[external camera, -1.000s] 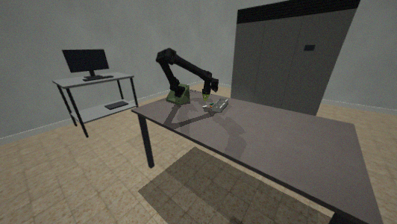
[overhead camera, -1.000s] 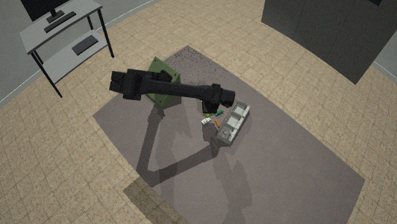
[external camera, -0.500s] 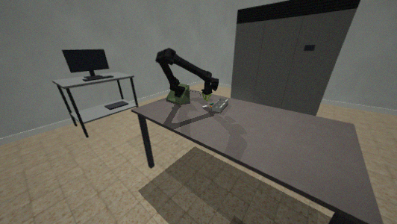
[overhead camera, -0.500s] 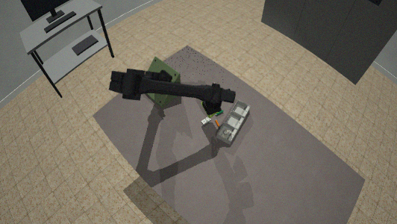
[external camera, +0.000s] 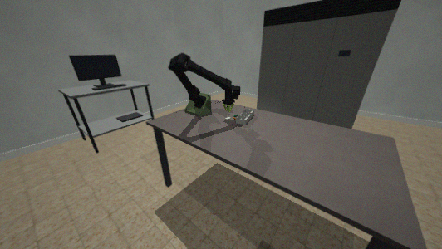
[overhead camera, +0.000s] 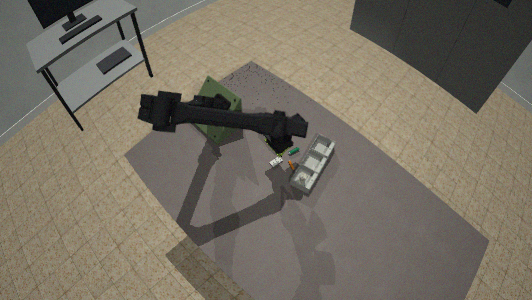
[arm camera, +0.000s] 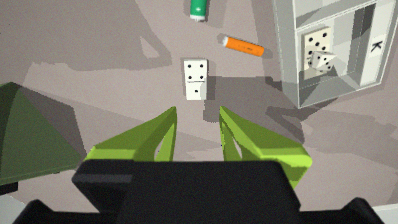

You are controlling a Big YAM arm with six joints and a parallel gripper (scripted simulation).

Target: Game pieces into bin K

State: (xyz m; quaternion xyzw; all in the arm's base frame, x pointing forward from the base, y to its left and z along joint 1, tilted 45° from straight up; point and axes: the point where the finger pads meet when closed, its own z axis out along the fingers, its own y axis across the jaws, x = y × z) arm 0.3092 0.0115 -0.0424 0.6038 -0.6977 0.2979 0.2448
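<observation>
The white die is 13 cm ahead of my hand, 1 cm to the left of it and 6 cm below it. From my hand the other things lie so: orange cylinder 5 cm ahead, 3 cm to the left, 7 cm below; then green cylinder 2 cm ahead, 9 cm to the left, 7 cm below; then grey three-part bin 12 cm ahead, 10 cm to the left, 6 cm below.
</observation>
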